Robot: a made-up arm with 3 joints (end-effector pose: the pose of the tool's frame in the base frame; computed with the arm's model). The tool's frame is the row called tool. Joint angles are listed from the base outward.
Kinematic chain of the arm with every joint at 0, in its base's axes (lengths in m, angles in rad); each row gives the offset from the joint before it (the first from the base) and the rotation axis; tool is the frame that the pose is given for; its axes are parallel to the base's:
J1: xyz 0 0 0.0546 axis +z
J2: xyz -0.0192 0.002 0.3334 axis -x
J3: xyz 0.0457 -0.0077 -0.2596 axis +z
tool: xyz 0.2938 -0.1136 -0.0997
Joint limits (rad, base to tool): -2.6..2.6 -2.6..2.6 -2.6..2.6
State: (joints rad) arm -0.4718 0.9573 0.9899
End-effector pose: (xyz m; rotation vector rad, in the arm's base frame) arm 0.1651 -0.2983 0.0376 -0.7203 0.6457 0.4776
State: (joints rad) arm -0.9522 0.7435 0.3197
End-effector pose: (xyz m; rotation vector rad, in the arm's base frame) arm -0.0126 -0.4277 0.1392 -0.6079 0.4488 -0.6027
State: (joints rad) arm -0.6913 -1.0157 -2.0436
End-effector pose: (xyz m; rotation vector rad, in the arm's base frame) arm -0.0377 0.2813 0.0138 1.0739 0.8616 -2.4229
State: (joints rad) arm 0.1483 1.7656 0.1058
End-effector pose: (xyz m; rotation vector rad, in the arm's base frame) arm 0.3762 -0.2806 0.5455 -1.7688 -0.0376 0.1843
